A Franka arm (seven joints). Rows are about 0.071 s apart.
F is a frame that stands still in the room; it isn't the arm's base.
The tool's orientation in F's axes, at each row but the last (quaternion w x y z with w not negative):
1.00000, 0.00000, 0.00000, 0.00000
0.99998, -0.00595, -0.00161, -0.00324
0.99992, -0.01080, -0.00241, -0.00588
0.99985, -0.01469, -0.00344, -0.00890
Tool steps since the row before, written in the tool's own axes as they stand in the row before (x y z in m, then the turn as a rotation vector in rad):
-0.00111, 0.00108, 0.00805, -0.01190, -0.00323, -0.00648
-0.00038, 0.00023, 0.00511, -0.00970, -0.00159, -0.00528
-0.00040, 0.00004, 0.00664, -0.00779, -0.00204, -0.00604
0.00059, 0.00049, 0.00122, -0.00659, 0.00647, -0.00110
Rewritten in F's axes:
-0.00111, 0.00108, 0.00805, -0.01190, -0.00323, -0.00648
-0.00039, 0.00029, 0.00511, -0.00969, -0.00159, -0.00529
-0.00043, 0.00019, 0.00664, -0.00779, -0.00208, -0.00603
0.00059, 0.00052, 0.00121, -0.00647, 0.00655, -0.00134

